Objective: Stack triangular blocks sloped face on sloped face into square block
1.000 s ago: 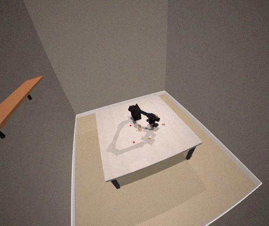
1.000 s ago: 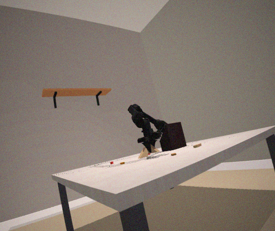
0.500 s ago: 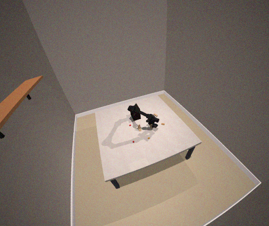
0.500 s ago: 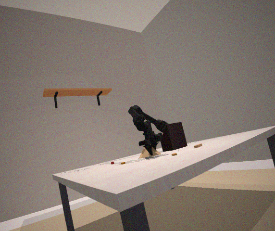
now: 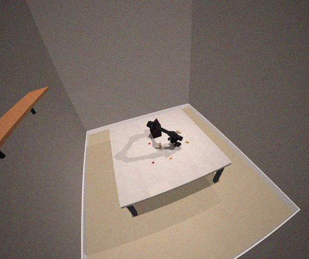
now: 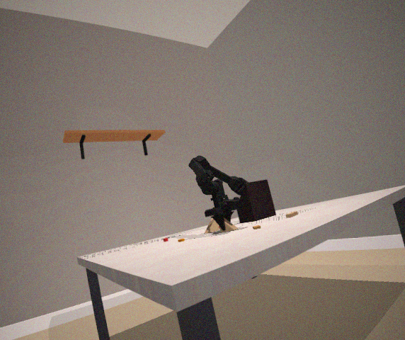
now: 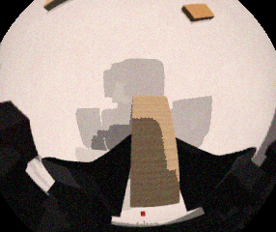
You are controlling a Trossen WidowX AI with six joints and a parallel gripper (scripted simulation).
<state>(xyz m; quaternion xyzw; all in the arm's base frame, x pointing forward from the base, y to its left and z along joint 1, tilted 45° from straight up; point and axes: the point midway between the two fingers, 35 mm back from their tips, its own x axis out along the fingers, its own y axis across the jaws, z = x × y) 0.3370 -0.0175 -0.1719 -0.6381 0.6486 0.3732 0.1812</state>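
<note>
Right now the triangular block is 10 mm above my gripper tip. Round my gripper tip: orange piece (150 mm ahead, 140 mm to the right).
</note>
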